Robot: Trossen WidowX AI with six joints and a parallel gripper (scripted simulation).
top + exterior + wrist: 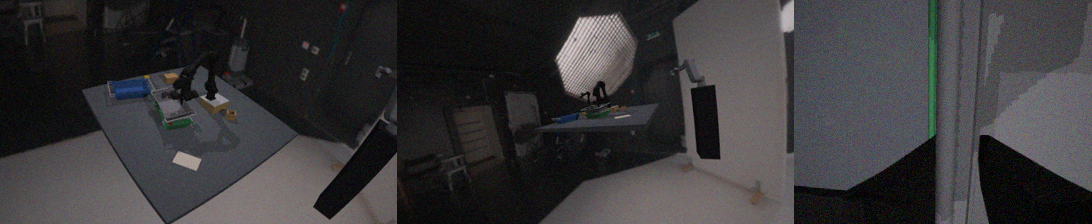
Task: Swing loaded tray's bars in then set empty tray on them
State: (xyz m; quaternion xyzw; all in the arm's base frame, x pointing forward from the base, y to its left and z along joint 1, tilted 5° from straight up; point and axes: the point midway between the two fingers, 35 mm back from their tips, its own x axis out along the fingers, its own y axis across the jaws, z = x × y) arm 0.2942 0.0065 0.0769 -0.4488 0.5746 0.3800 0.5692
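My gripper tip is 8 cm short of the grey tray, 3 cm to the left of it and 2 cm below it. Also, from my gripper tip: white card: 25 cm ahead, 35 cm to the left, 10 cm below; small tan box: 32 cm behind, 21 cm to the left, 9 cm below.
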